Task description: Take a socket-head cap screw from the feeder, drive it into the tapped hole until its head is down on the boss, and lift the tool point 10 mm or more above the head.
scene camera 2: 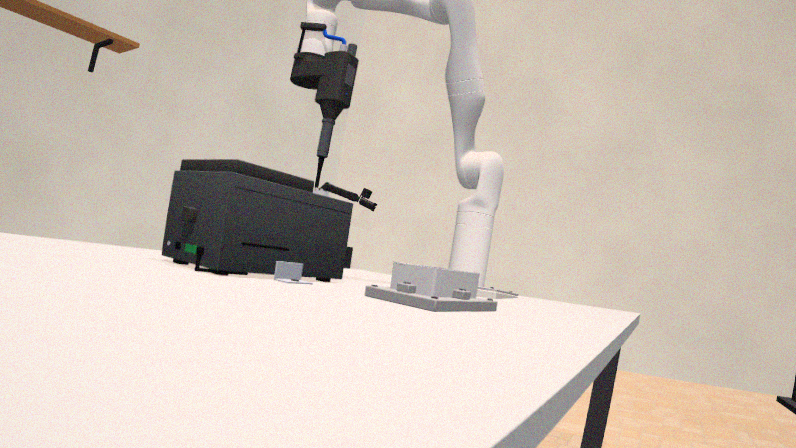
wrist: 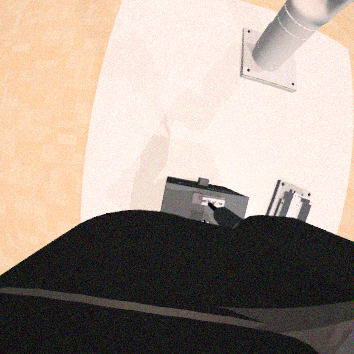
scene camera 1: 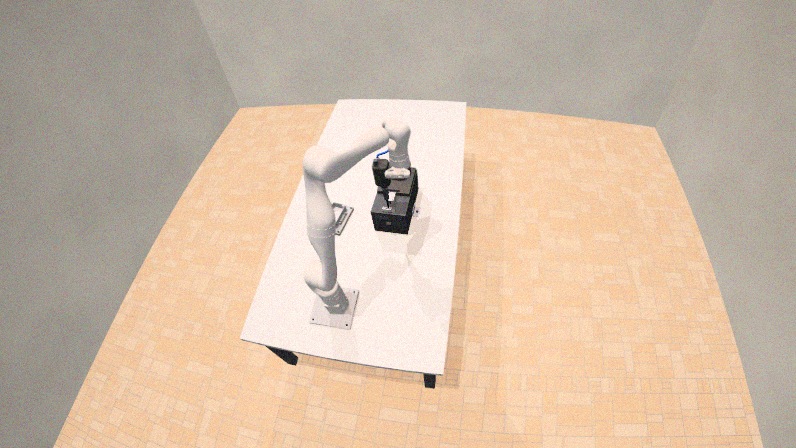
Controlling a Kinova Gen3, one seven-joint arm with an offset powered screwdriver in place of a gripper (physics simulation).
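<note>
The black feeder [scene camera 1: 391,223] [scene camera 2: 278,222] [wrist: 180,197] stands on the table, with a small pale pick-up plate on its top. My powered screwdriver [scene camera 1: 389,207] [scene camera 2: 317,186] [wrist: 210,204] points down with its thin bit's tip at or just above that plate. Whether a screw sits on the tip is too small to tell. No single cap screw can be made out. The grey fixture [scene camera 1: 346,217] [scene camera 2: 389,296] [wrist: 274,199] with its raised block [scene camera 2: 414,279] stands apart from the feeder. The tapped hole does not show clearly; the wrist view's lower part is hidden by the dark tool body.
A dark jointed arm [scene camera 2: 342,192] sticks out beside the feeder's top, near the bit. A small grey bracket [scene camera 2: 288,271] [scene camera 1: 416,212] stands by the feeder. My robot base plate [scene camera 1: 317,316] [wrist: 270,82] is at one end of the table. A wooden shelf [scene camera 2: 72,25] is on the wall.
</note>
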